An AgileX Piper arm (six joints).
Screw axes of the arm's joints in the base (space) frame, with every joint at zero. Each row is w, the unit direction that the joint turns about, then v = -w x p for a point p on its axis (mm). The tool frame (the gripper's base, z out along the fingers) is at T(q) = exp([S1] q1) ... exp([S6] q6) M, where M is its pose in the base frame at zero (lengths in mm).
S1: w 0 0 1 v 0 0 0
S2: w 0 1 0 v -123 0 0
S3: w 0 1 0 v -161.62 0 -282.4
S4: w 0.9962 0 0.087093 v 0 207.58 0
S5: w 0 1 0 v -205.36 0 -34.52
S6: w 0.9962 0 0.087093 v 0 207.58 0
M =
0.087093 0 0.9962 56.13
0 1 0 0
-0.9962 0 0.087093 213.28
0 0 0 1
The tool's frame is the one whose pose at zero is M.
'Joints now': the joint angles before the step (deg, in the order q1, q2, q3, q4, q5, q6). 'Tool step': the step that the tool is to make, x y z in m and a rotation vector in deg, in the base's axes. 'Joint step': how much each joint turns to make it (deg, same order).
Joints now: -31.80, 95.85, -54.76, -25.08, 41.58, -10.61
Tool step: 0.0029, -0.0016, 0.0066, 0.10, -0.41, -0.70
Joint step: 0.00, -0.12, -1.58, 0.90, 1.45, -0.33
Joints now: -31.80, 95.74, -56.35, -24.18, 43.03, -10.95
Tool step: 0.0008, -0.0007, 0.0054, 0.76, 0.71, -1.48
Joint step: 0.00, -0.01, -1.52, 1.07, 2.75, -0.04
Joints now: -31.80, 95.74, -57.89, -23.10, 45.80, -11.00
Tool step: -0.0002, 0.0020, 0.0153, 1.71, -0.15, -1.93
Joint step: 0.00, -1.33, -2.41, 3.08, 4.51, -1.15
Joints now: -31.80, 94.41, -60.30, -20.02, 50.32, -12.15
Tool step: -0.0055, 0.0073, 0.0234, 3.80, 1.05, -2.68
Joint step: 0.00, -2.46, -3.14, 4.61, 8.46, -1.75
